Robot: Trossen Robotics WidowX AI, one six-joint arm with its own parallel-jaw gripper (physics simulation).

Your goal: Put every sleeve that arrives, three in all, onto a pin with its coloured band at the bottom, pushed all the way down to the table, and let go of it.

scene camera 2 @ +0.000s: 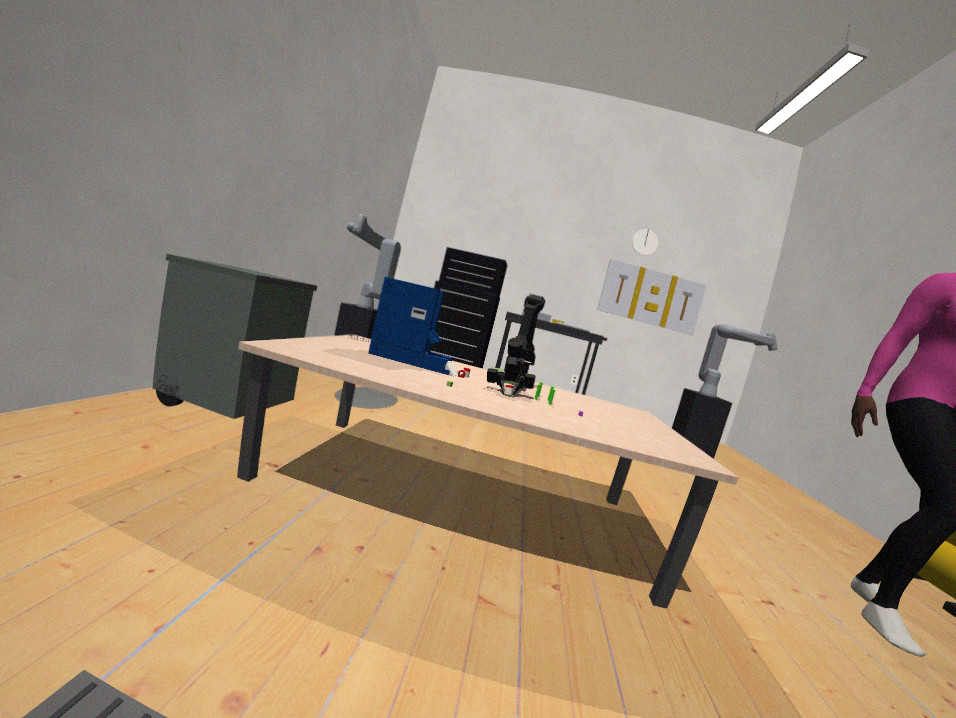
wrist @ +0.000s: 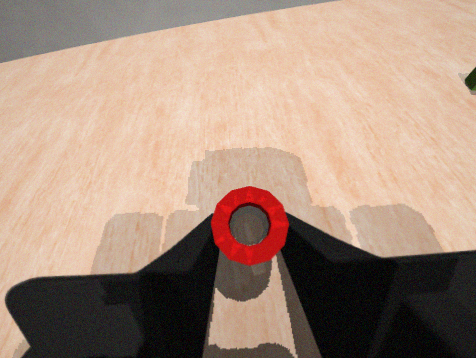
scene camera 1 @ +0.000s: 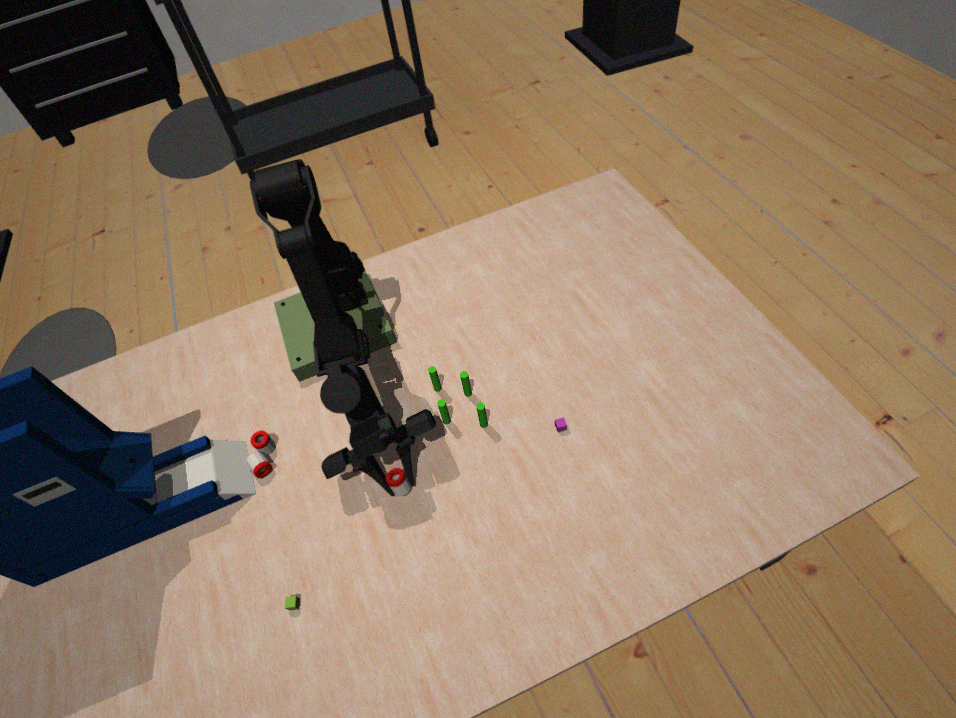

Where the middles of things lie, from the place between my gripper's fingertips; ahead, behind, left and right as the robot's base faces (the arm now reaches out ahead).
Right now the blue feeder box [scene camera 1: 83,492] is 13 cm behind my hand, 43 cm to the right of it and 15 cm above it.
